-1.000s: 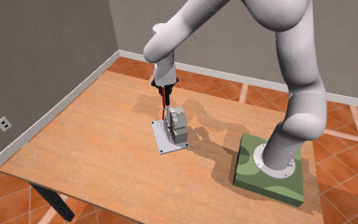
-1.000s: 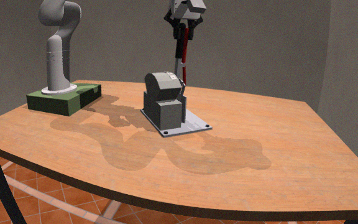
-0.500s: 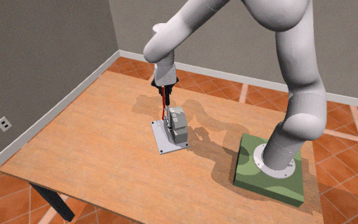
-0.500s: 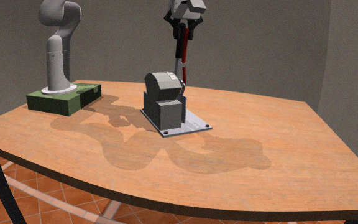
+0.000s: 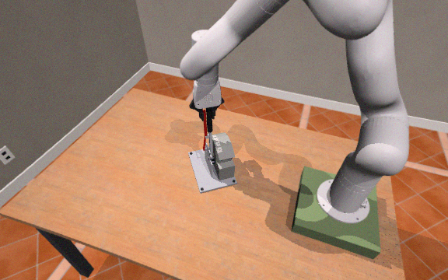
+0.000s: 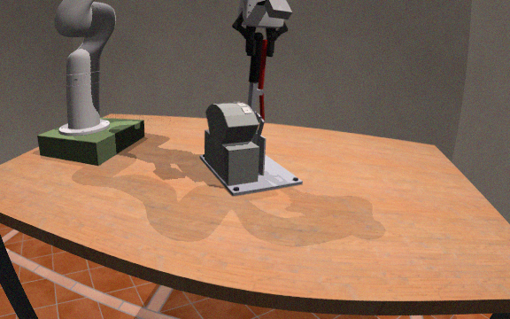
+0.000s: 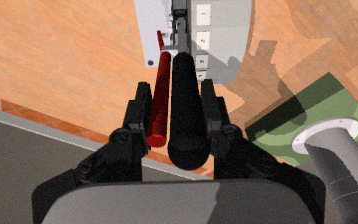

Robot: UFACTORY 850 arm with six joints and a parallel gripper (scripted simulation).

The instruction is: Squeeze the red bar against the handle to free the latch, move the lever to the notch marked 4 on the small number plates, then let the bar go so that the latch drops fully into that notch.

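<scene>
My gripper is now 20 mm to the right of the red bar and 110 mm above it.
</scene>
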